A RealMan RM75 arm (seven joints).
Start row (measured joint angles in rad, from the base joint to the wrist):
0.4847 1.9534 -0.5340 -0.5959 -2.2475 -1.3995 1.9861
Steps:
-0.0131 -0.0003 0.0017 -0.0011 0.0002 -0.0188 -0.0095
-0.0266 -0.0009 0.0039 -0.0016 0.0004 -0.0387 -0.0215
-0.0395 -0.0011 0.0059 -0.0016 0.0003 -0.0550 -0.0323
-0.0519 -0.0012 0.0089 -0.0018 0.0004 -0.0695 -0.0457
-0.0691 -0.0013 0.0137 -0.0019 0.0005 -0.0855 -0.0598
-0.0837 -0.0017 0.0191 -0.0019 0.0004 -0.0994 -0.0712
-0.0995 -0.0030 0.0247 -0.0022 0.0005 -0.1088 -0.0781
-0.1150 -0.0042 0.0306 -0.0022 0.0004 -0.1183 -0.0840
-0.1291 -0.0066 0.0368 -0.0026 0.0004 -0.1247 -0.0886
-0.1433 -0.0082 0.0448 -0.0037 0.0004 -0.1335 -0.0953
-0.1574 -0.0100 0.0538 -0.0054 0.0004 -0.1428 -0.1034
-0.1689 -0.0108 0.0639 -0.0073 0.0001 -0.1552 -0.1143
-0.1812 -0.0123 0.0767 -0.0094 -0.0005 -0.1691 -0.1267
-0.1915 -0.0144 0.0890 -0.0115 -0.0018 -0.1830 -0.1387
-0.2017 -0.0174 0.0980 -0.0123 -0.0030 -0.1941 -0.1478
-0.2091 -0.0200 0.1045 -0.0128 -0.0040 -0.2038 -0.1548
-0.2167 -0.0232 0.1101 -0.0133 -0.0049 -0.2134 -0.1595
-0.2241 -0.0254 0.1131 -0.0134 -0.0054 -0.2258 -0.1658
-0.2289 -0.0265 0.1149 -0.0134 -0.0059 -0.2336 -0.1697
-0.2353 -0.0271 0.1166 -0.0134 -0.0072 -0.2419 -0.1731
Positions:
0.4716 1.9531 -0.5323 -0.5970 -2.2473 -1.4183 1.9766
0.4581 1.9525 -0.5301 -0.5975 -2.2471 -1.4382 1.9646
0.4452 1.9523 -0.5281 -0.5975 -2.2472 -1.4545 1.9538
0.4328 1.9522 -0.5251 -0.5977 -2.2471 -1.4690 1.9404
0.4156 1.9521 -0.5203 -0.5978 -2.2470 -1.4850 1.9263
0.4010 1.9517 -0.5149 -0.5978 -2.2471 -1.4989 1.9149
0.3852 1.9504 -0.5093 -0.5981 -2.2470 -1.5083 1.9080
0.3697 1.9492 -0.5034 -0.5981 -2.2471 -1.5178 1.9021
0.3556 1.9468 -0.4972 -0.5985 -2.2471 -1.5242 1.8975
0.3414 1.9452 -0.4892 -0.5996 -2.2471 -1.5330 1.8908
0.3273 1.9434 -0.4802 -0.6013 -2.2471 -1.5423 1.8827
0.3158 1.9426 -0.4701 -0.6032 -2.2474 -1.5547 1.8718
0.3035 1.9411 -0.4573 -0.6053 -2.2480 -1.5686 1.8594
0.2932 1.9390 -0.4450 -0.6074 -2.2493 -1.5825 1.8474
0.2830 1.9360 -0.4360 -0.6082 -2.2505 -1.5936 1.8383
0.2756 1.9334 -0.4295 -0.6087 -2.2515 -1.6033 1.8313
0.2680 1.9302 -0.4239 -0.6092 -2.2524 -1.6129 1.8266
0.2606 1.9280 -0.4209 -0.6093 -2.2529 -1.6253 1.8203
0.2558 1.9269 -0.4191 -0.6093 -2.2534 -1.6331 1.8164
0.2494 1.9263 -0.4174 -0.6093 -2.2547 -1.6414 1.8130

